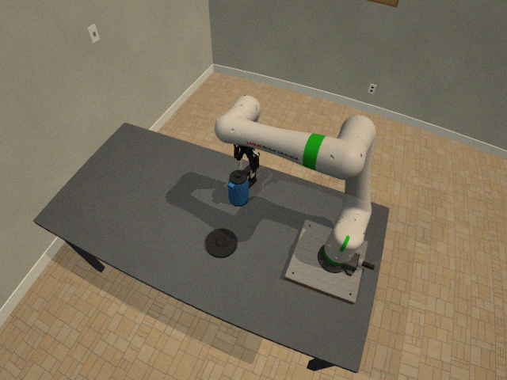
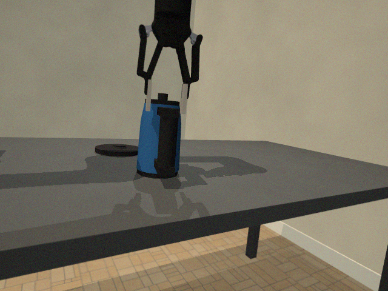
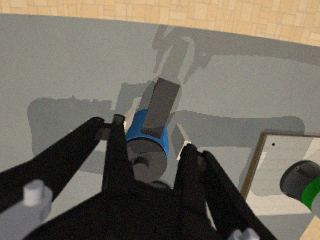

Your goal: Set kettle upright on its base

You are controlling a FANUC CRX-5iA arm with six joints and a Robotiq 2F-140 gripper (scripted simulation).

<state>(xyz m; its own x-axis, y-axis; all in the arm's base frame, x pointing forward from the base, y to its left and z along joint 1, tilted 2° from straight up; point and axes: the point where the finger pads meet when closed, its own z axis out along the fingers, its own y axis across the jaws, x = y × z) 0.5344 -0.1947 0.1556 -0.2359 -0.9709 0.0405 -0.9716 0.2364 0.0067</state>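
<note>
The blue kettle is 9 cm below my hand, 3 cm to the left of it and 1 cm ahead of it. Also, from my hand: round black base (33 cm to the left, 17 cm below, 2 cm behind).
</note>
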